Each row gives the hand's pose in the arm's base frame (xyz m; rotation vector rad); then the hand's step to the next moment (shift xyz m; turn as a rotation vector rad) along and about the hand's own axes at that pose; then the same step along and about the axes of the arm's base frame.
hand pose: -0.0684 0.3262 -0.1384 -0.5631 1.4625 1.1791
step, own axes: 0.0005 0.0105 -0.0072 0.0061 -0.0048 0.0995
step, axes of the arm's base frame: -0.0123 -0.0022 0.0024 0.0474 0.0877 0.0044
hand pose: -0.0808 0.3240 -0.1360 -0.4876 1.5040 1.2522
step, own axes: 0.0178 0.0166 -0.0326 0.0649 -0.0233 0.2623
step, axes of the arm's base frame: -0.0347 -0.0173 -0.0123 0.1166 0.2422 -0.0364
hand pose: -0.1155 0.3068 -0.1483 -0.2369 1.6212 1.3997
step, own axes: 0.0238 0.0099 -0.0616 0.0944 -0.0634 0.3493
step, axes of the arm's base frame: -0.0511 -0.0393 -0.0173 0.1727 0.3152 -0.0759
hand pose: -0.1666 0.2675 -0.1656 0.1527 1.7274 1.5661
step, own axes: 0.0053 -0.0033 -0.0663 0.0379 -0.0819 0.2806
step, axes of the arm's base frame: -0.0426 -0.0503 -0.0098 0.1772 0.2246 -0.0710
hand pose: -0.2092 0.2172 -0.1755 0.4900 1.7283 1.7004
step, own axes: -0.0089 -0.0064 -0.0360 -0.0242 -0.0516 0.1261
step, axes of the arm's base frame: -0.0168 -0.0330 -0.0067 0.1118 0.0719 -0.0386
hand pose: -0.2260 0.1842 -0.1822 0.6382 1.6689 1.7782
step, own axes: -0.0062 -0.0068 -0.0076 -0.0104 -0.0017 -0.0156
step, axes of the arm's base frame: -0.0003 -0.0096 -0.0071 -0.0036 -0.0183 -0.0024
